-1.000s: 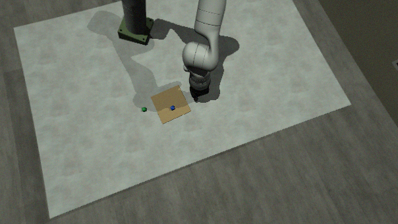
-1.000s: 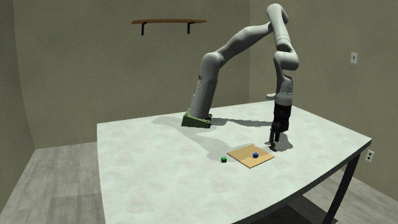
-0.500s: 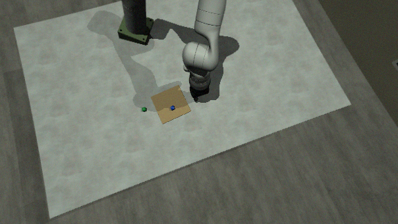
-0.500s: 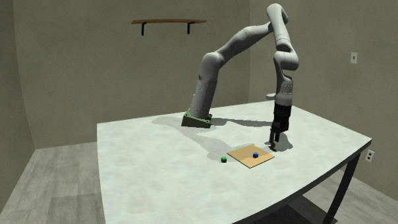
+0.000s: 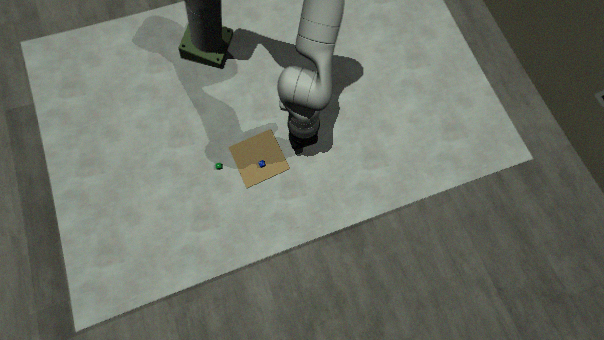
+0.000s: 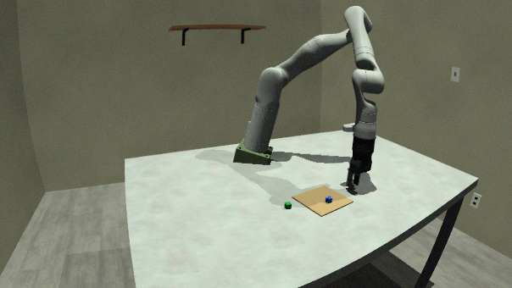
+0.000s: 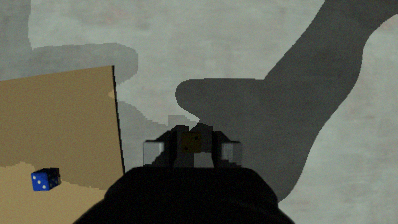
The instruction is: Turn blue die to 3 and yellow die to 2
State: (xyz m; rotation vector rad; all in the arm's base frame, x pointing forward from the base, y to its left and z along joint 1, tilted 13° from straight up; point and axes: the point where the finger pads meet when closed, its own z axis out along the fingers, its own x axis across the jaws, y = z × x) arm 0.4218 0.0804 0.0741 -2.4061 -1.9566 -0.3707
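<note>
Right now the yellow die is 2 cm below my hand. From my hand the other things lie so: tan mat 1 cm behind, 13 cm to the right, 3 cm below; blue die 1 cm ahead, 14 cm to the right, 2 cm below; green die 5 cm behind, 25 cm to the right, 2 cm below.
</note>
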